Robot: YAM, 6 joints.
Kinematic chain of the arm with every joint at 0, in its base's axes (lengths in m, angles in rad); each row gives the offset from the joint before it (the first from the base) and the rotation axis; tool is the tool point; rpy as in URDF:
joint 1: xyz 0 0 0.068 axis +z
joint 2: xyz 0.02 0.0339 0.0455 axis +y
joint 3: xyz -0.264 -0.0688 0 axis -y
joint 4: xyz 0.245 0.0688 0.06 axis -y
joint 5: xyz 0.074 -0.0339 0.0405 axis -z
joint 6: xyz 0.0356 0 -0.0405 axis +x
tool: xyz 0 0 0 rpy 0 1.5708 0
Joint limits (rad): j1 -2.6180..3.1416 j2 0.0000..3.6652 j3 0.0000..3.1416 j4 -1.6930..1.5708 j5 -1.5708..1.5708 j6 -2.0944..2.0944
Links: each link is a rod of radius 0.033 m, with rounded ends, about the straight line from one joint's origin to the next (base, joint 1, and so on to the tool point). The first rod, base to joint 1, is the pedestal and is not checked.
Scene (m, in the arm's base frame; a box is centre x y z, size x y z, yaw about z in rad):
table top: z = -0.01
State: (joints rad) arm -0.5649 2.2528 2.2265 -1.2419 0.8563 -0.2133
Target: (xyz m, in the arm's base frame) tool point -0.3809 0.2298 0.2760
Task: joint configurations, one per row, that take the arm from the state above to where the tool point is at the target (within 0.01 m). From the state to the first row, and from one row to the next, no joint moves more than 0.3 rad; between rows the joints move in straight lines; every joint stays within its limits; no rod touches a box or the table.
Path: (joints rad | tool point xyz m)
1: -0.5710 1.9544 2.3257 -1.3063 0.8679 -0.2133 | 0.3075 -0.2298 0.4251
2: -0.5770 1.6560 2.4249 -1.3708 0.8794 -0.2133 | 0.2000 -0.1629 0.5353
3: -0.5831 1.3575 2.5241 -1.4352 0.8910 -0.2133 | 0.0668 -0.0772 0.5948
4: -0.5892 1.0591 2.6232 -1.4997 0.9026 -0.2133 | -0.0752 0.0167 0.5953
5: -0.5953 0.7607 2.7224 -1.5641 0.9141 -0.2133 | -0.2077 0.1066 0.5362
6: -0.6013 0.4623 2.8216 -1.6286 0.9257 -0.2133 | -0.3140 0.1809 0.4251
7: -0.6074 0.1639 2.9208 -1.6930 0.9373 -0.2133 | -0.3809 0.2298 0.2760

